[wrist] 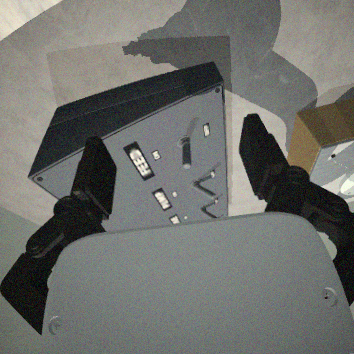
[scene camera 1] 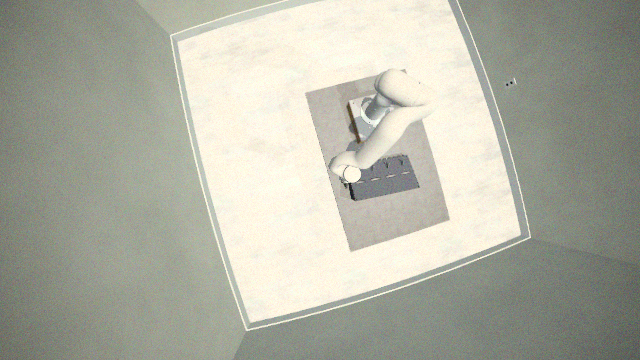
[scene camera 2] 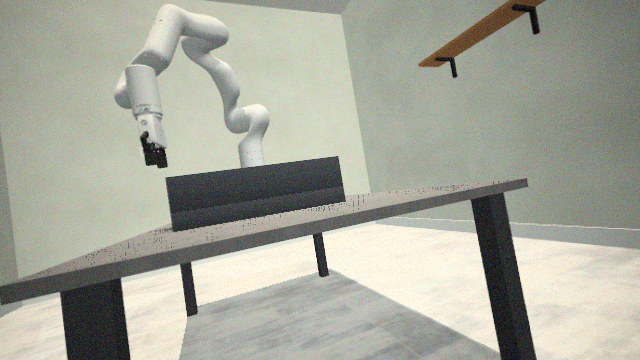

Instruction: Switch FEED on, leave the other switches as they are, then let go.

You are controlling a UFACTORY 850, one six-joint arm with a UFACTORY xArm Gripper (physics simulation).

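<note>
A dark switch box stands on the table, its grey panel showing in the wrist view. There, the white FEED label is readable. The FEED lever stands out from the panel between two small light plates, whose lettering I cannot read. The PUMP label and its lever are beside it, and another lever shows in part. The rest of the row is hidden by my gripper's body. My gripper is open and empty, above the box and apart from it, its fingers spread wide.
The box stands on the grey-brown table. My arm's base plate lies on the switch side of the box, with a brown block side facing it. A wooden wall shelf is far off.
</note>
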